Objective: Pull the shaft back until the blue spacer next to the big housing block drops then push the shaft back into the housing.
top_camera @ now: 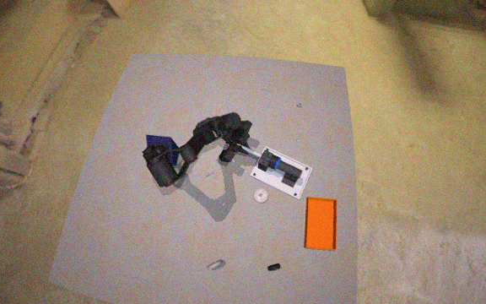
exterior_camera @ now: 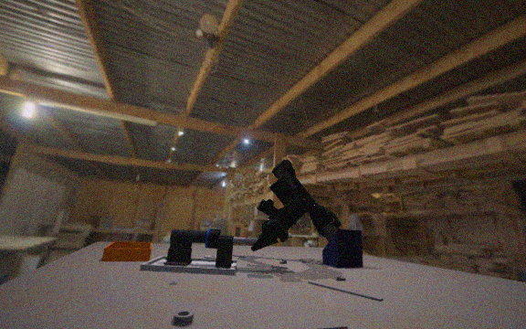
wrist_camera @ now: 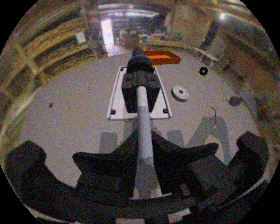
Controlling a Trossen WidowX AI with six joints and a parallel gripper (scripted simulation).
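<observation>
My gripper tip is now 5 cm short of the shaft, 2 cm to the left of it and 3 cm below it. From my gripper tip the other things lie so: blue spacer 12 cm ahead, 5 cm to the right, 2 cm above; then grey cylinder 9 cm behind, 45 cm to the right, 2 cm below; then orange tray 31 cm ahead, 26 cm to the right, 5 cm below.
</observation>
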